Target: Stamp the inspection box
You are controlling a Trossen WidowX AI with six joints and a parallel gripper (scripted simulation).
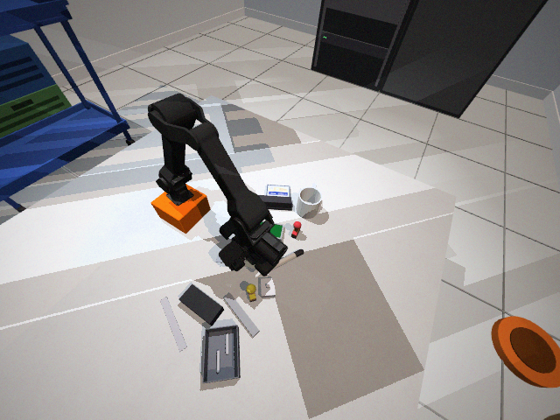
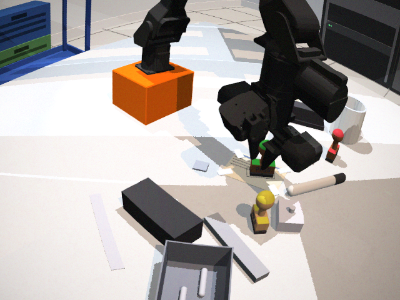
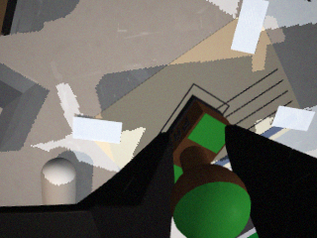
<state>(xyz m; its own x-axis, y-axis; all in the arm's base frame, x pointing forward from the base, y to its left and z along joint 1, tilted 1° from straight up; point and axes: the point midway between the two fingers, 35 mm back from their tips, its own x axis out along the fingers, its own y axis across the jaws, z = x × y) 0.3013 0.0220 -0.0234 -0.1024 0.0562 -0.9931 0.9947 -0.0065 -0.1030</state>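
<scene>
My gripper tip is now 1 cm to the right of the green stamp. Round my gripper tip: yellow stamp: 9 cm ahead, 7 cm to the right; then grey block: 11 cm ahead, 3 cm to the right, 1 cm below; then card: 3 cm below, 1 cm behind.
</scene>
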